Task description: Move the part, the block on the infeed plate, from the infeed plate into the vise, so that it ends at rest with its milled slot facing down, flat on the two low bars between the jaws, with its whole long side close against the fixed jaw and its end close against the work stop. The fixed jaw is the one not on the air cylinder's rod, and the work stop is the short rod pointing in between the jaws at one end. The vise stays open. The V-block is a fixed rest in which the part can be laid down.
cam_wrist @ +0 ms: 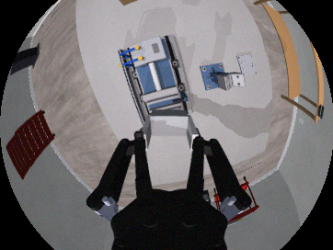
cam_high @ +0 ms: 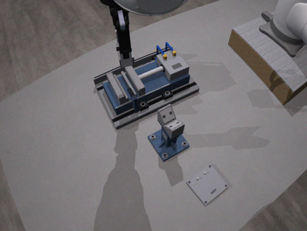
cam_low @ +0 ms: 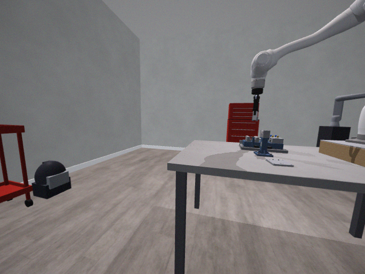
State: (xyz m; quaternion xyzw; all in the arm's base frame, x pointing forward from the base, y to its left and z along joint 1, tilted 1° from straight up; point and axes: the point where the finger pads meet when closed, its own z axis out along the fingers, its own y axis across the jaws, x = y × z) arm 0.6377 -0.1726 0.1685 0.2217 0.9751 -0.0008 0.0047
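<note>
My hand is 18 cm above the fixed jaw, 3 cm to the left of it and 3 cm short of it. Round my hand: part: 3 cm below; work stop: 17 cm below, 2 cm to the left, 1 cm ahead; moving jaw: 18 cm below, 3 cm behind, 1 cm to the right.
</note>
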